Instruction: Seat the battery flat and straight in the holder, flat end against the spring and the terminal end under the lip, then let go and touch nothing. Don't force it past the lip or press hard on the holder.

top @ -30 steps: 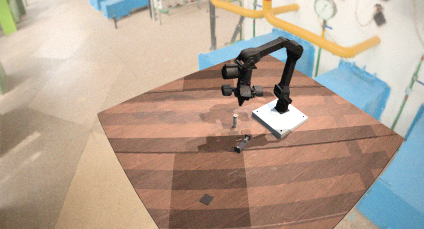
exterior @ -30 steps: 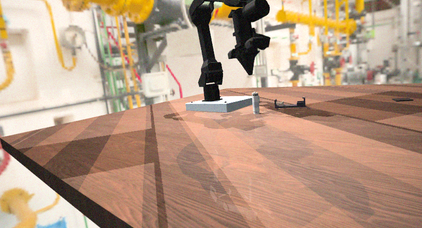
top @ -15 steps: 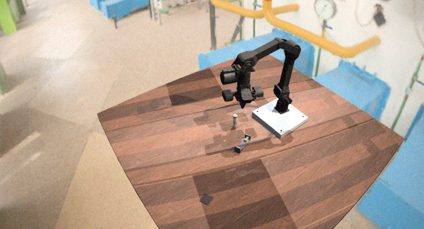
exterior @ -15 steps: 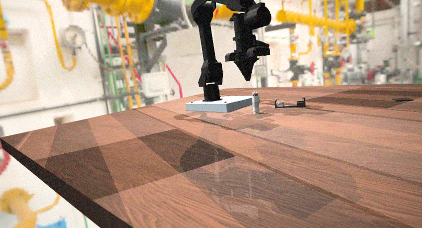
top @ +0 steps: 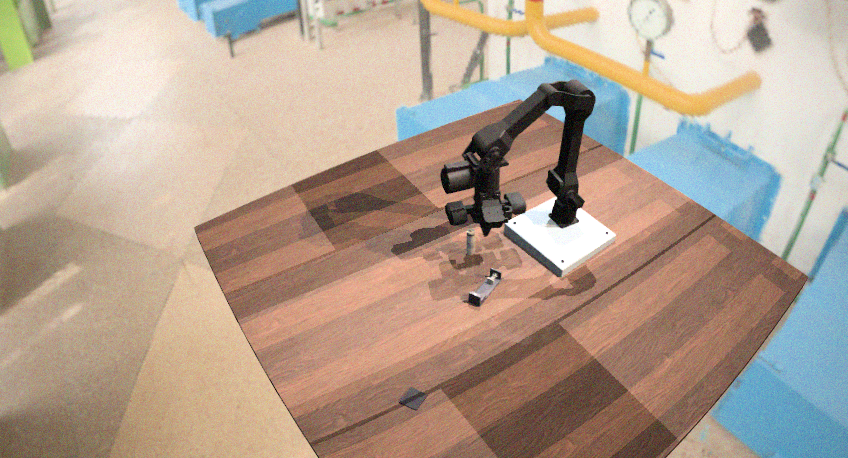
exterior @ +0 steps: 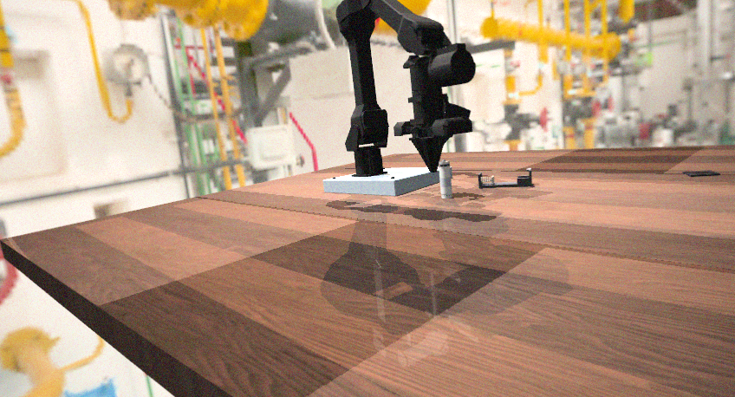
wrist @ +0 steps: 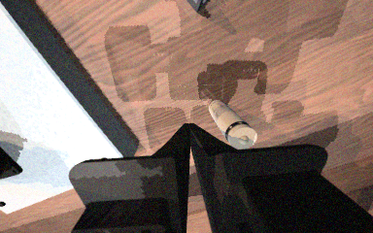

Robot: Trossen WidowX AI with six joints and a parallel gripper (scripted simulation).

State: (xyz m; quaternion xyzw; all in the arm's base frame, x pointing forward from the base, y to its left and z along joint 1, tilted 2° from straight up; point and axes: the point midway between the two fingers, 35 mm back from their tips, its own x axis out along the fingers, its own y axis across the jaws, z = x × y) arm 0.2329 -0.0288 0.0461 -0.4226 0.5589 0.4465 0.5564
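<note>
Right now the battery is 40 mm ahead of my gripper tip, 10 mm to the right of it and 10 mm below it.
</note>
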